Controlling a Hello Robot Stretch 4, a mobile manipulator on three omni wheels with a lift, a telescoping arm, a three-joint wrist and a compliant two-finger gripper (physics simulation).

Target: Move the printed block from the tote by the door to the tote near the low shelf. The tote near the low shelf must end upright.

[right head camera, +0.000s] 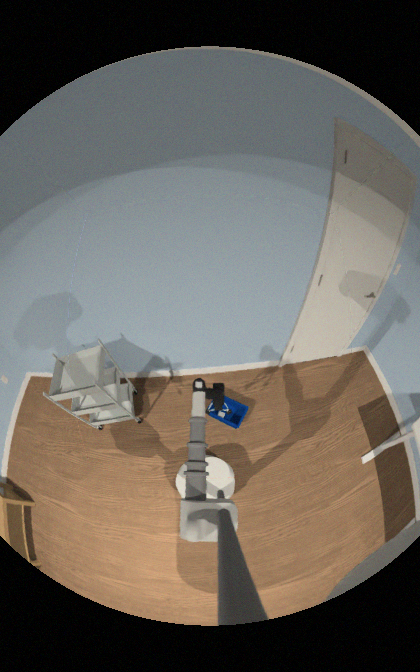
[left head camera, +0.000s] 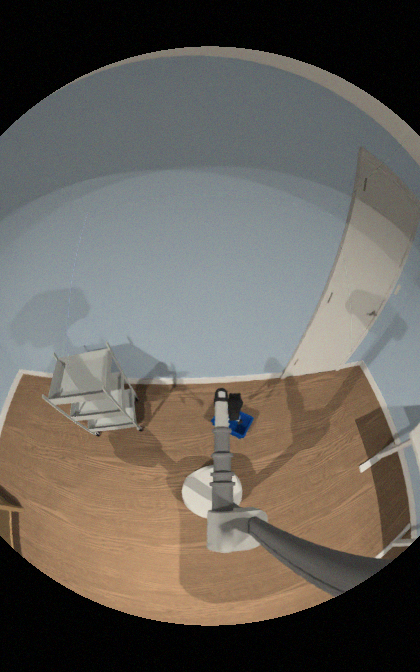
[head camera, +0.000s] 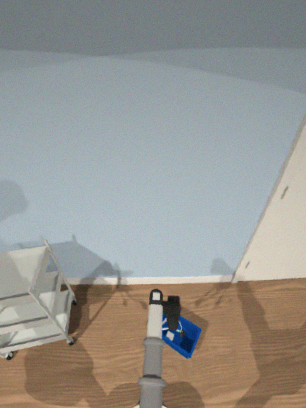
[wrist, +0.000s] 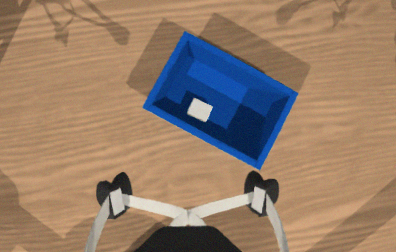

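Note:
A blue tote stands upright on the wood floor, on the door's side of the room. A small white block lies inside it, left of the middle in the wrist view. My gripper is open with nothing between its fingers. In the head views it hangs above the tote's left part; in the wrist view the block and tote lie ahead of the fingertips. The tote near the low shelf does not show in these views.
A grey three-tier cart stands left near the wall. The door is at the right. Wooden furniture shows at the far left edge in both side head views, and white-legged furniture at the right.

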